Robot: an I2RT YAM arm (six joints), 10 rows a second.
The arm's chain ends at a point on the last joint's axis. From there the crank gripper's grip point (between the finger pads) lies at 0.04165 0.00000 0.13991 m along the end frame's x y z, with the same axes.
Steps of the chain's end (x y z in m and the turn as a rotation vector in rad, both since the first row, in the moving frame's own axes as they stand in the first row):
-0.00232, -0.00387, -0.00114, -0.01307, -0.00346, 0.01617
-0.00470, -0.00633, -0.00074, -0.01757, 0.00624, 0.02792
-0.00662, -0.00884, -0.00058, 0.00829, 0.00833, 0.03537
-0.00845, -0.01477, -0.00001, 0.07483, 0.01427, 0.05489
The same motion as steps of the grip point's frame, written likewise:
-0.00282, -0.00137, -0.00101, -0.01307, -0.00346, 0.01617
-0.00388, -0.00270, -0.00103, -0.01757, 0.00624, 0.02792
-0.00546, -0.00850, -0.00093, 0.00829, 0.00833, 0.03537
-0.00624, -0.02286, -0.00092, 0.07483, 0.01427, 0.05489

